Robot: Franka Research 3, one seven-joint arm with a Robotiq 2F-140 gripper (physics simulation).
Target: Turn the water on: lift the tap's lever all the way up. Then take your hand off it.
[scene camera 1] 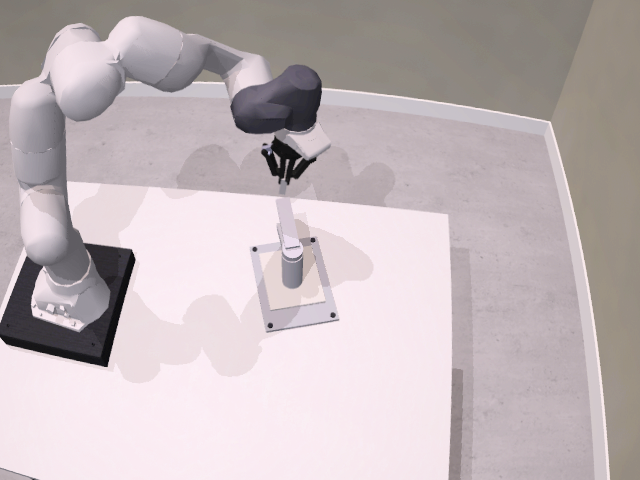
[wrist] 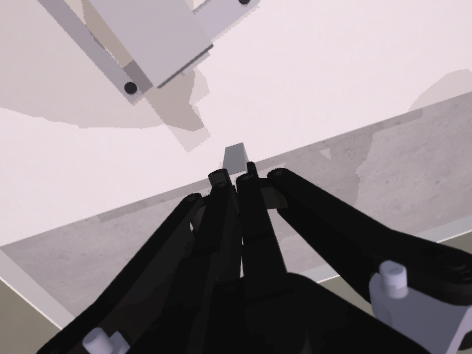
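Observation:
The tap (scene camera 1: 292, 271) is a grey upright cylinder on a mounting plate. Its lever (scene camera 1: 287, 222) (wrist: 155, 42) is a long flat light-grey bar that runs from the tap's top toward the table's far edge and looks raised off the tap's body. A thinner piece, likely the spout, shows beside and below it. My gripper (scene camera 1: 283, 189) (wrist: 238, 159) is shut and empty. Its grey fingertips are apart from the lever's free end, with a visible gap in both views, beyond that end near the table's far edge.
The mounting plate (scene camera 1: 302, 315) with dark corner bolts lies on the white table (scene camera 1: 361, 392). The robot's black base (scene camera 1: 111, 310) stands at the left. My arm arches over the table's far edge. Floor and a low white wall edging lie beyond.

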